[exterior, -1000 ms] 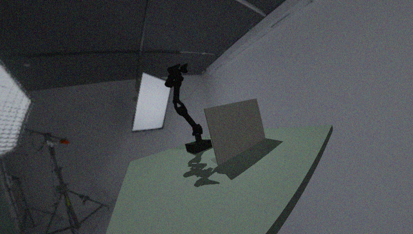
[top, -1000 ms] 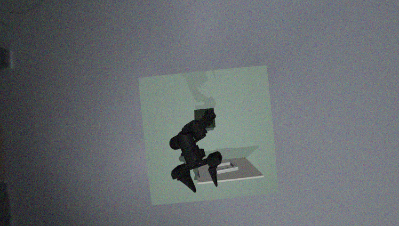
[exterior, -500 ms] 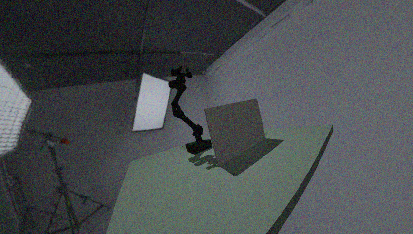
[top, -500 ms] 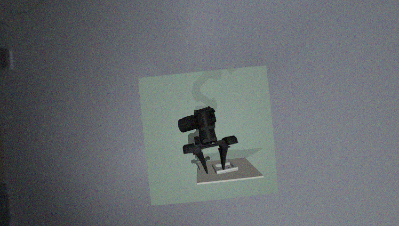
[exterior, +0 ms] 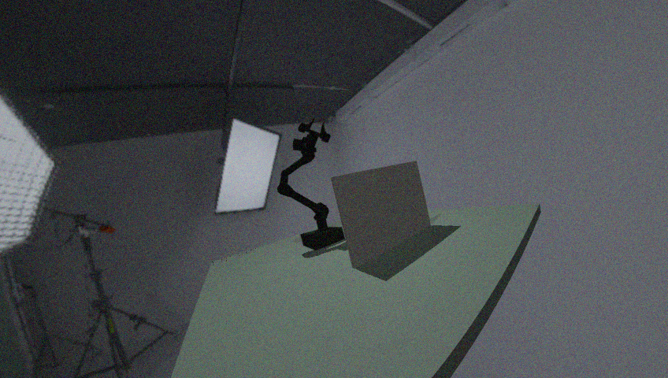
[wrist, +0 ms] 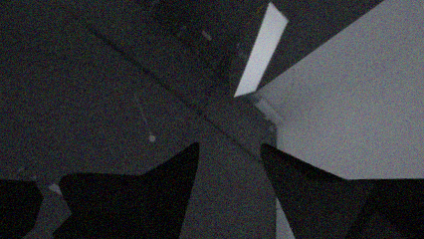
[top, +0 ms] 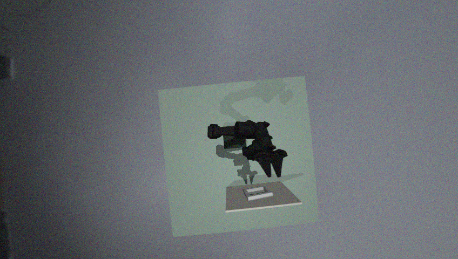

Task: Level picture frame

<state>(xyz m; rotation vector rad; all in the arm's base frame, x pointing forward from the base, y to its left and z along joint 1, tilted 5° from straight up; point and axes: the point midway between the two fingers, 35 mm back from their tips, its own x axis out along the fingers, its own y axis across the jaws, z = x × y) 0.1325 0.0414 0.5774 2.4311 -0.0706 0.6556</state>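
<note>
My gripper tip is 51 cm above the wall board, 32 cm short of it and 6 cm to the right of it.
</note>
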